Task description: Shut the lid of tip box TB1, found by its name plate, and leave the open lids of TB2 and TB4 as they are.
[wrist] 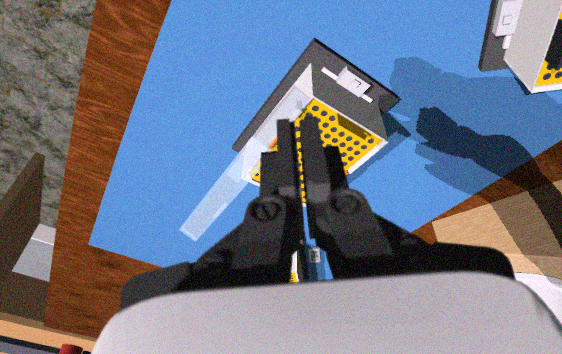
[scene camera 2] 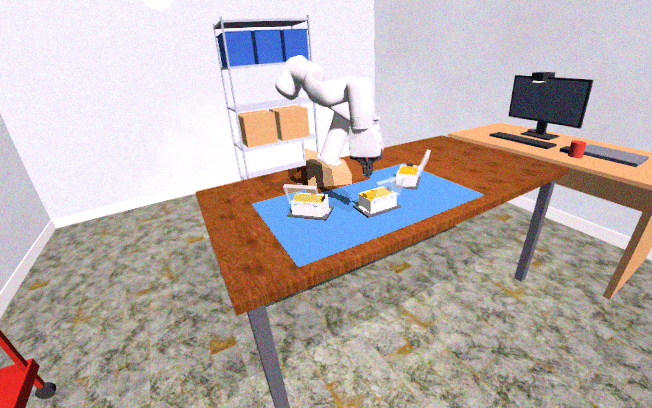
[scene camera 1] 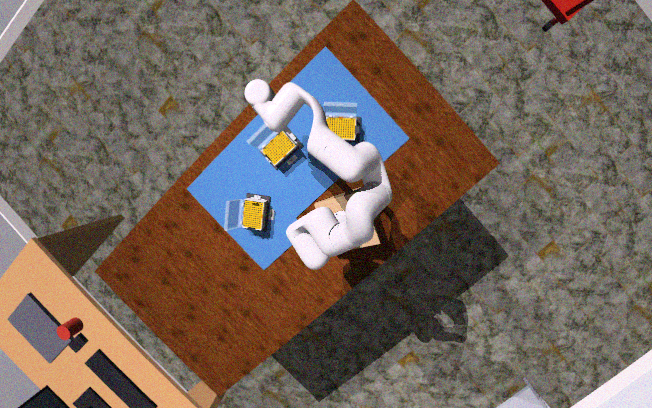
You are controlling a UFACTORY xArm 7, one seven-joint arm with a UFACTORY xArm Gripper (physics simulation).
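Seen in the pictures: gripper, between the fingertips: [wrist: 298,146] [scene camera 2: 368,175]; arm's base, origin of its link: [wrist: 532,288] [scene camera 2: 328,160].
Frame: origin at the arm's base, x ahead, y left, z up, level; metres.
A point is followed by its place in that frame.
Observation:
Three white tip boxes with yellow racks have clear lids standing open. The middle box [scene camera 1: 280,149] @[x 0.393, y 0.068, z -0.028 m] [scene camera 2: 378,201] [wrist: 350,137] @[x 0.397, y 0.028, z -0.027 m] has its lid [scene camera 1: 258,136] @[x 0.475, y 0.104, z 0.027 m] [wrist: 215,204] @[x 0.481, y 0.093, z 0.059 m] tilted out to one side. Another box [scene camera 1: 341,128] [scene camera 2: 309,207] @[x 0.403, y -0.196, z -0.021 m] [wrist: 530,42] @[x 0.364, y -0.125, z -0.045 m] has its lid [scene camera 1: 340,108] @[x 0.399, y -0.219, z 0.014 m] [scene camera 2: 301,189] @[x 0.417, y -0.222, z 0.052 m] up. The box nearest the desk [scene camera 1: 254,215] @[x 0.221, y 0.309, z -0.027 m] [scene camera 2: 407,177] @[x 0.277, y 0.279, z -0.038 m] has its lid [scene camera 1: 233,215] @[x 0.266, y 0.372, z 0.011 m] [scene camera 2: 425,162] @[x 0.322, y 0.336, z 0.038 m] up. My gripper [scene camera 2: 368,175] @[x 0.504, y -0.011, z 0.097 m] [wrist: 298,146] @[x 0.504, y -0.011, z 0.097 m] is shut and empty, its tips overlapping the middle box in the wrist view. The arm hides it in scene camera 1. Name plates are unreadable.
The boxes stand on a blue mat [scene camera 1: 215,180] @[x 0.439, y 0.397, z -0.084 m] [scene camera 2: 310,245] @[x 0.560, y -0.237, z -0.084 m] [wrist: 165,125] @[x 0.511, y 0.189, z -0.084 m] on a brown table [scene camera 1: 165,280] @[x 0.177, y 0.885, z -0.088 m] [scene camera 2: 220,250] @[x 0.477, y -0.524, z -0.087 m]. The white arm [scene camera 1: 340,155] @[x 0.245, y -0.151, z 0.467 m] [scene camera 2: 360,100] @[x 0.543, y -0.051, z 0.344 m] reaches over the mat. A desk [scene camera 1: 30,265] [scene camera 2: 480,131] with a red cup [scene camera 1: 70,328] [scene camera 2: 577,149] stands beyond the table.

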